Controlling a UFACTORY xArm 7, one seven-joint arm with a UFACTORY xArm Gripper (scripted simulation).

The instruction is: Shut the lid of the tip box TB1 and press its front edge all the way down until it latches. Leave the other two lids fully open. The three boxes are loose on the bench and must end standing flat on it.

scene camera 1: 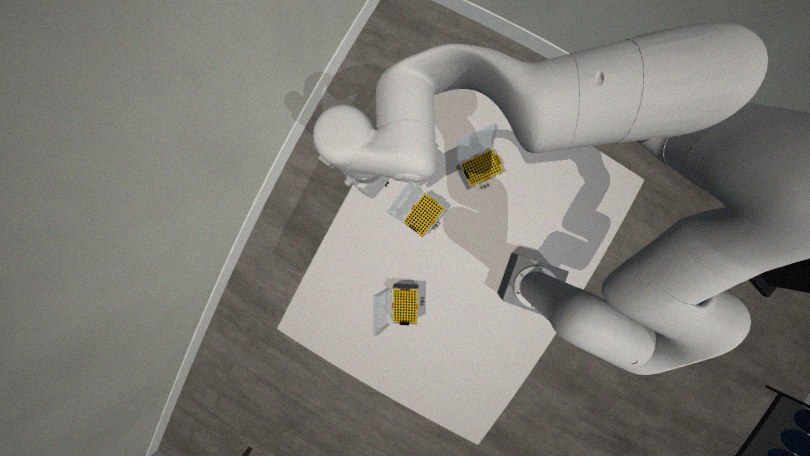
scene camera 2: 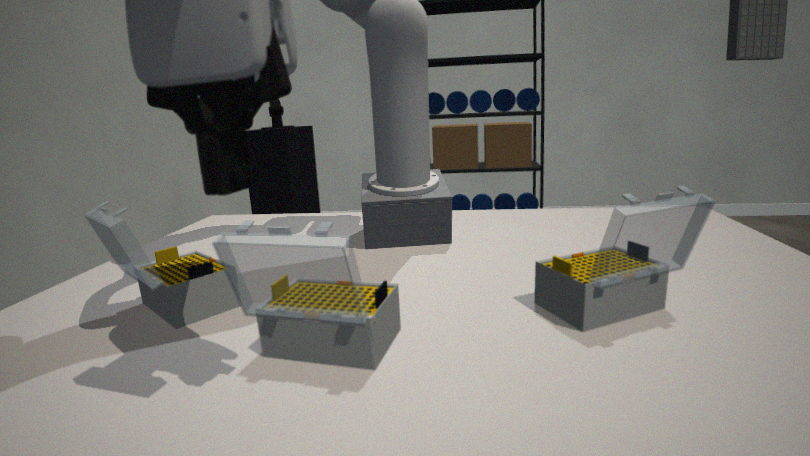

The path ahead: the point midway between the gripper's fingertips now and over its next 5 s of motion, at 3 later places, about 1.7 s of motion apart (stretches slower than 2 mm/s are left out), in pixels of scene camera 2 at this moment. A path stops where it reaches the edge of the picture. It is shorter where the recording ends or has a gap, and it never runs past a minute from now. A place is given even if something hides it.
My gripper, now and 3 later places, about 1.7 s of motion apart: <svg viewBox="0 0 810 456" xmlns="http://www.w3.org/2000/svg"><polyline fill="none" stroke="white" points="228,191 241,280 277,254 302,229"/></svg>
